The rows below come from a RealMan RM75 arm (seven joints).
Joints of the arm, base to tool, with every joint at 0 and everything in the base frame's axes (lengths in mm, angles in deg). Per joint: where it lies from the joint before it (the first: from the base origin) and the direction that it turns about. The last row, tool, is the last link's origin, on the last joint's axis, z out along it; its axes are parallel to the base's.
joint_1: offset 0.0 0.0 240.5 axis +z
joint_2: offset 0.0 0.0 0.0 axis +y
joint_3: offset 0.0 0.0 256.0 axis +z
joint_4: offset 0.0 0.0 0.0 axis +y
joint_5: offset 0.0 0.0 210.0 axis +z
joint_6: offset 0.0 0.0 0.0 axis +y
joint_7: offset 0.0 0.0 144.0 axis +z
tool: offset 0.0 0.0 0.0
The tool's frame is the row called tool.
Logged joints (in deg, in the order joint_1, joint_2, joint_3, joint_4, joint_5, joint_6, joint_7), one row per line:
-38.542 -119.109 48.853 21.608 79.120 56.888 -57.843
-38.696 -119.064 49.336 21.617 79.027 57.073 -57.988
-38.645 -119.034 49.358 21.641 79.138 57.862 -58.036
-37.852 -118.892 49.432 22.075 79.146 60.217 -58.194
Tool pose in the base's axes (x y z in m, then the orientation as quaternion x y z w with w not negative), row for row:
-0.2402 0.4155 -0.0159 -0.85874 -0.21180 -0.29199 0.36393
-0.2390 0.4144 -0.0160 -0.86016 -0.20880 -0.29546 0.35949
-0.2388 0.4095 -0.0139 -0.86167 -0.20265 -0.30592 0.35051
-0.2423 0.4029 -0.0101 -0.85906 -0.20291 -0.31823 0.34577
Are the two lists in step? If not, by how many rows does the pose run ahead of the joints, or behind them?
The pose runs 1 row ahead of the joints: the pose in row i belongs to the joints in row i + 1.
